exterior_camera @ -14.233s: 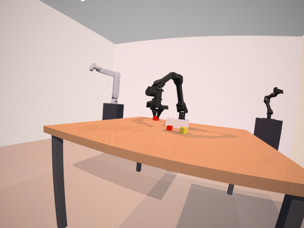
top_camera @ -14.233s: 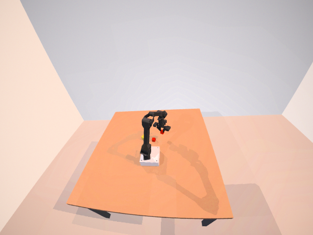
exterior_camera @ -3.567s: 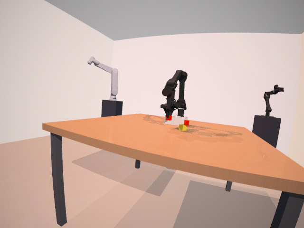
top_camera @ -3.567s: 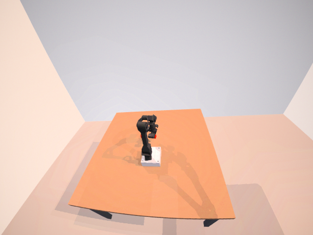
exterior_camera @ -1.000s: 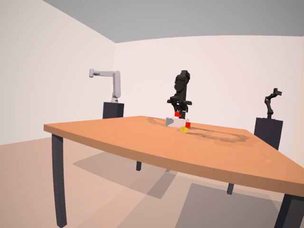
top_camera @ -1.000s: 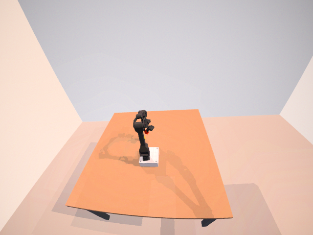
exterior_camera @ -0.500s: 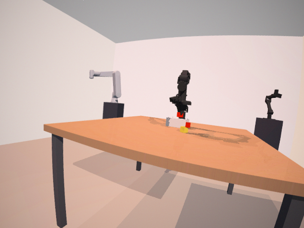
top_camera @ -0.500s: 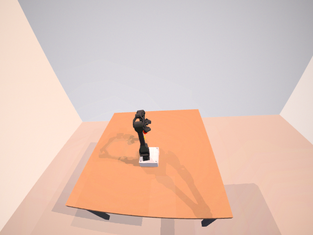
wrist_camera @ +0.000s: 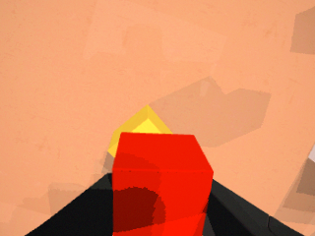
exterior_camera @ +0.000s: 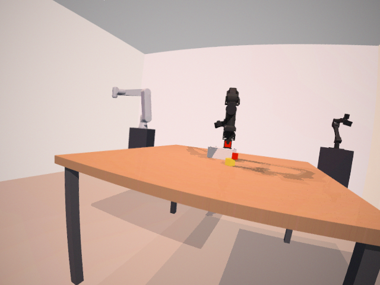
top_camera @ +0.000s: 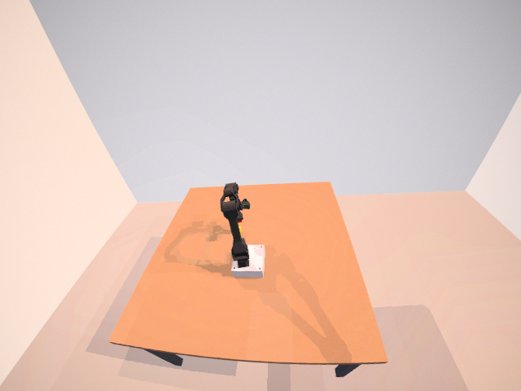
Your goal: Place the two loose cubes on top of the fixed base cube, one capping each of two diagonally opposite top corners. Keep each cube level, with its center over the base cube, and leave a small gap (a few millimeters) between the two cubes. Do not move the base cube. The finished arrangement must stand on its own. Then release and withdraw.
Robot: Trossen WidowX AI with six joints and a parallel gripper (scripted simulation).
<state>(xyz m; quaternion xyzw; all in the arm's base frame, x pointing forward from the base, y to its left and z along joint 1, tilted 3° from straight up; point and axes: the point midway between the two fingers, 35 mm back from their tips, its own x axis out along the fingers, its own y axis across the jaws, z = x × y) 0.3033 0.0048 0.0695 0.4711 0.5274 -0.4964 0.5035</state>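
My gripper tip is 60 mm above the red cube and 50 mm to the right of it. From my gripper tip the other things lie so: yellow cube: 100 mm below, 30 mm to the left.
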